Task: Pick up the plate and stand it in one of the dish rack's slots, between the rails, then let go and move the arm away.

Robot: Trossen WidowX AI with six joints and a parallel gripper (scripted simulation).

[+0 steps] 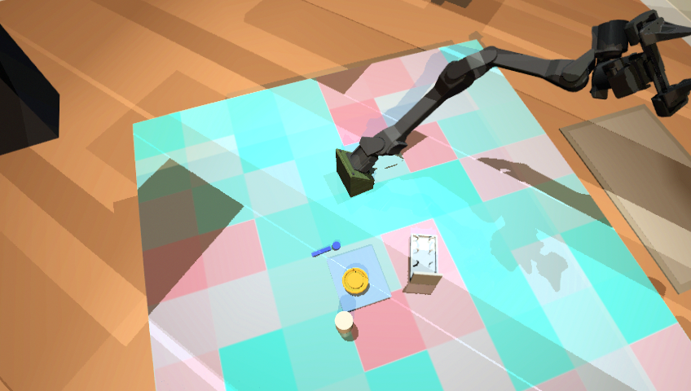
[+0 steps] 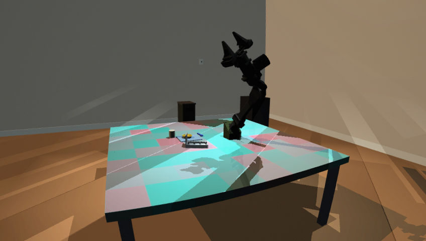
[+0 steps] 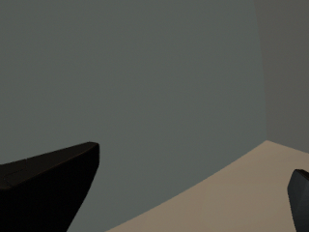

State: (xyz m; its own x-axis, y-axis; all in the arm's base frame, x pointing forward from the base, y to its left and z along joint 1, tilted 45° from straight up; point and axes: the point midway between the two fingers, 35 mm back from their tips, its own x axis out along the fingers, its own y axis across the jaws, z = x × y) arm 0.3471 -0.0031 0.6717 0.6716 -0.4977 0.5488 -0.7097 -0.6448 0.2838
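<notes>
Now: the yellow plate 59 cm to the right of my gripper tip, 59 cm below it and 3 cm behind it. From my gripper tip the other things lie so: cup: 66 cm to the right, 58 cm below, 6 cm ahead; then dish rack: 58 cm below, 40 cm to the right, 2 cm behind; then light blue mat: 60 cm below, 58 cm to the right, 4 cm behind.
</notes>
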